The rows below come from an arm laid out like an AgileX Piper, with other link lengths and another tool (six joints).
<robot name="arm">
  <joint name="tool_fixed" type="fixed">
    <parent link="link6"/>
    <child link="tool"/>
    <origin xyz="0.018 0.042 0.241" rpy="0 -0.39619 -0.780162"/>
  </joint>
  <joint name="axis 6" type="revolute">
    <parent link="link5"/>
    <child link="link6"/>
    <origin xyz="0 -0.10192 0" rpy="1.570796 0 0"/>
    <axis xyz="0 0 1"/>
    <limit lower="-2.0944" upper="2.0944"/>
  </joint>
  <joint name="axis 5" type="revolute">
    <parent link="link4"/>
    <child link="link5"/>
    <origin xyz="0 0 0" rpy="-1.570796 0 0"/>
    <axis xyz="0 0 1"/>
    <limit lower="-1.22" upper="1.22"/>
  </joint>
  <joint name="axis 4" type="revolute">
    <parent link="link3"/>
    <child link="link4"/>
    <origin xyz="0.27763 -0.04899 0" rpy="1.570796 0 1.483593"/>
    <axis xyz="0 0 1"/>
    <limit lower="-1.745" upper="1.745"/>
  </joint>
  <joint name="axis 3" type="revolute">
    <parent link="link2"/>
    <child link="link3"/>
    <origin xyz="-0.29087 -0.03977 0" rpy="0 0 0"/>
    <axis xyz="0 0 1"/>
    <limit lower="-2.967" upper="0"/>
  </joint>
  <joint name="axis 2" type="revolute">
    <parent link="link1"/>
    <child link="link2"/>
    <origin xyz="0 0 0" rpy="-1.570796 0 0"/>
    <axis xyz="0 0 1"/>
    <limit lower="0" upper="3.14"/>
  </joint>
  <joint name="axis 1" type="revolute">
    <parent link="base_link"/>
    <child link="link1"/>
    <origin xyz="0 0 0.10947" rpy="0 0 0"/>
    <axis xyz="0 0 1"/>
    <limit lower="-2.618" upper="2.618"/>
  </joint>
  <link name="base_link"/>
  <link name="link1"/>
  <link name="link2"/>
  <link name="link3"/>
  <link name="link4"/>
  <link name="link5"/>
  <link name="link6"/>
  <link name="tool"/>
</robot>
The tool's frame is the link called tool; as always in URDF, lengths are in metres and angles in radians.
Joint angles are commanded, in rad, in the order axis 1, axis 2, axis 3, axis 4, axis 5, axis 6. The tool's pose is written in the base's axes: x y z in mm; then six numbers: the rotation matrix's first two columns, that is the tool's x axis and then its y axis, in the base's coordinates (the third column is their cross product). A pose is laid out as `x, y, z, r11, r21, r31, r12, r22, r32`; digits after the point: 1 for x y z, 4 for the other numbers.
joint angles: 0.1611 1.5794 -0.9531 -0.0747 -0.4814 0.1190
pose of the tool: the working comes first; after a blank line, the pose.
Where each joint sits with the arm in this pose, in the base's axes (m; each line is computed from the numbers above, not from the rounded line before):
axis 1: 0.0000 0.0000 0.1095
axis 2: 0.0000 0.0000 0.1095
axis 3: 0.0417 0.0068 0.4000
axis 4: 0.2921 0.0475 0.2769
axis 5: 0.2921 0.0475 0.2769
axis 6: 0.3919 0.0673 0.2710
the tool: 0.6186 0.1560 0.2411

618.6, 156.0, 241.1, 0.4571, -0.5333, -0.7118, -0.1838, 0.7264, -0.6623
